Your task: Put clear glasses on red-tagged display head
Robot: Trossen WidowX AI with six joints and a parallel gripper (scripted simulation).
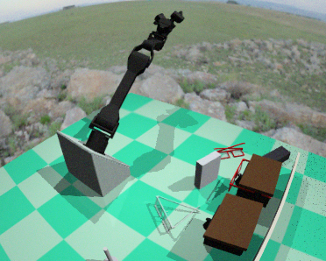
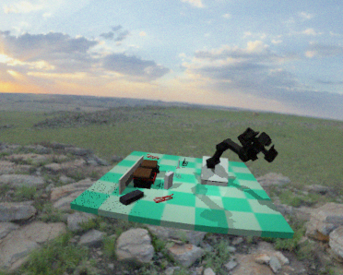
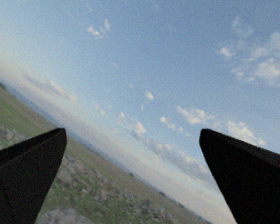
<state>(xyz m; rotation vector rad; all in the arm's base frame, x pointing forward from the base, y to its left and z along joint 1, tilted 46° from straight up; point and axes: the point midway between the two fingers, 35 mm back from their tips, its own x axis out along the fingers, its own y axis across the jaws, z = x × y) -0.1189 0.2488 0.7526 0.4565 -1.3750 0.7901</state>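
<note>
Now: the black block 64 cm ahead of my gripper tip, 30 cm to the right of it and 50 cm below it. Round my gripper tip: curved white panel: 72 cm ahead, 64 cm to the right, 46 cm below.
</note>
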